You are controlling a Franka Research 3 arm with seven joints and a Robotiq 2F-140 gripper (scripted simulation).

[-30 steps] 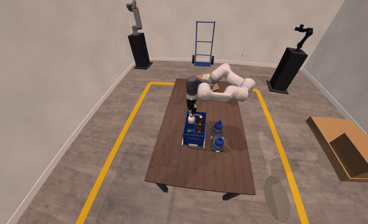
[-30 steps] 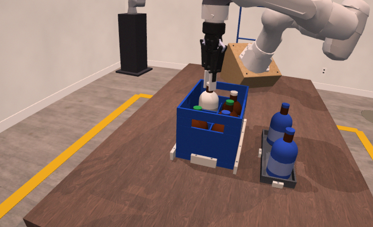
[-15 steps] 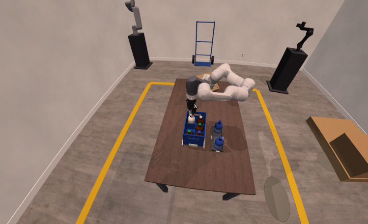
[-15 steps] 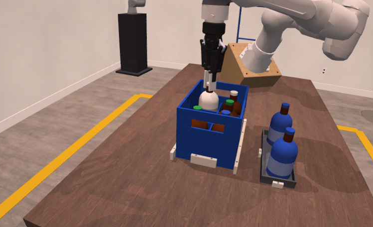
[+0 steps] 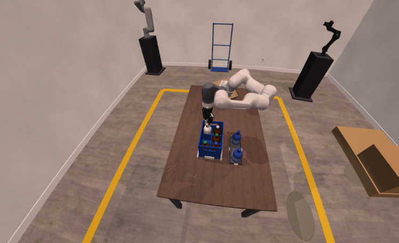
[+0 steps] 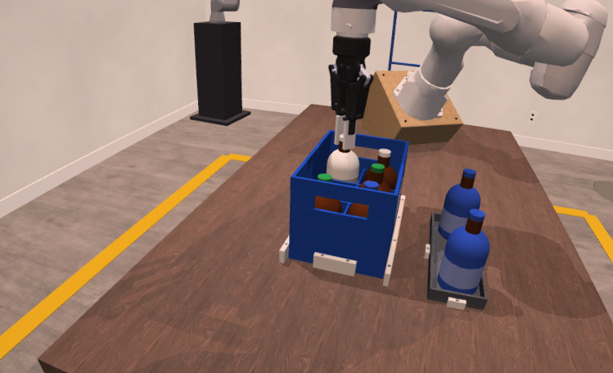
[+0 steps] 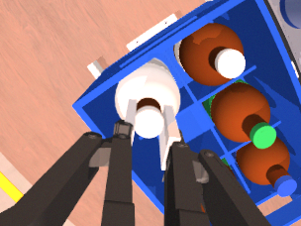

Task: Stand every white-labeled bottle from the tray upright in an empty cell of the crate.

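Now: the white-labeled bottle 90 mm below my hand. From my hand the other things lie so: blue-labeled bottle 170 mm ahead, 290 mm to the left, 110 mm below; then blue crate 80 mm ahead, 50 mm to the left, 110 mm below.
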